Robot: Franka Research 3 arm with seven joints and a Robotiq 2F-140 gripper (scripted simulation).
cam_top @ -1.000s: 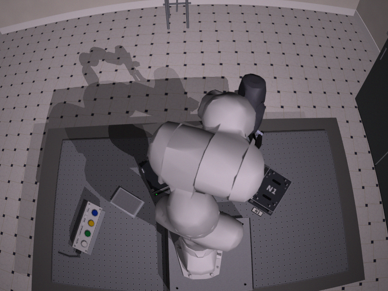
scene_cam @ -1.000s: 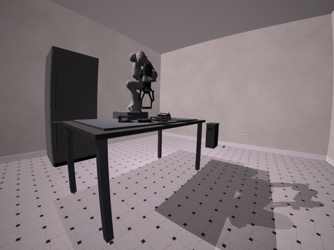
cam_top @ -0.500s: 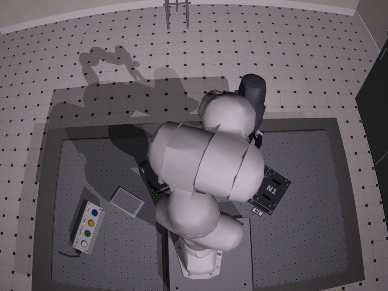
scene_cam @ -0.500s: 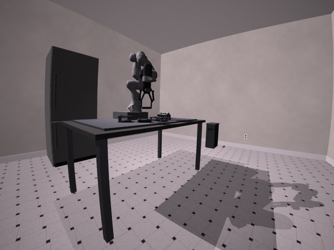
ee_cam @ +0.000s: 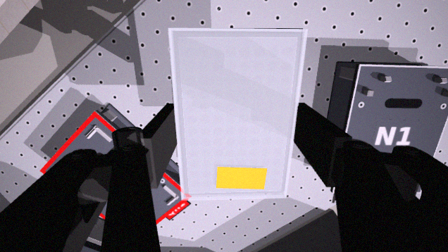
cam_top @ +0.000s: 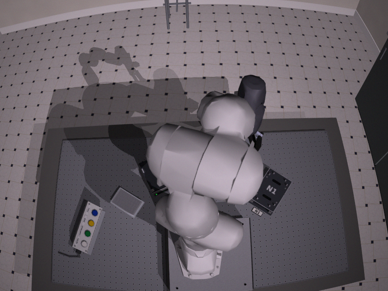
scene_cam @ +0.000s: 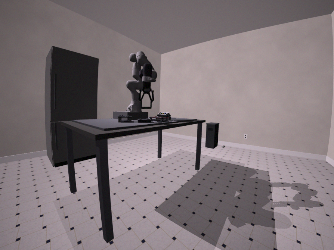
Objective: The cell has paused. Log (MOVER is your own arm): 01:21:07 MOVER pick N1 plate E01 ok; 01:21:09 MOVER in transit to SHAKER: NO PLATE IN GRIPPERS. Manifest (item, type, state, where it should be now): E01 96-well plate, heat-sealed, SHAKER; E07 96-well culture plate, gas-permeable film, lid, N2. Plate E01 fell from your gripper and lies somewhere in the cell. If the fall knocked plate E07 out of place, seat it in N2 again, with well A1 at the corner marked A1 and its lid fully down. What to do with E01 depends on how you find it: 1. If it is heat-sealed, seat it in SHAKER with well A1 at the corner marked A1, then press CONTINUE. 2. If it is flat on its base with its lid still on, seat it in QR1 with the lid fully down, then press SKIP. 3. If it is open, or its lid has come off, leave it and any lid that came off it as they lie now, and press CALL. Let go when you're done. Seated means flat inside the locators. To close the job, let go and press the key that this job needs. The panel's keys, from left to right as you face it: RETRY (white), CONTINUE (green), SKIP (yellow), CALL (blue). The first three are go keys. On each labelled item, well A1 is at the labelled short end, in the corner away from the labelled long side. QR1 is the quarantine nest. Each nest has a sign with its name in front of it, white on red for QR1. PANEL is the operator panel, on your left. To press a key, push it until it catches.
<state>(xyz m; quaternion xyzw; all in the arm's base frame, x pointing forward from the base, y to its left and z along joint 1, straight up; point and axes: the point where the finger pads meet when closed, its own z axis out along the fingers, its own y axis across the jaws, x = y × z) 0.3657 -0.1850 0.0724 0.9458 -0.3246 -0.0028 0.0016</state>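
Right now the grey N2 nest is 150 mm below my hand, 30 mm behind it and 10 mm to the left of it. The rest, counted from my hand: A1 corner mark: 140 mm below, 100 mm to the left, 60 mm behind; plate E01: 480 mm to the left, 160 mm behind, 150 mm below; lidded culture plate: 20 mm below.
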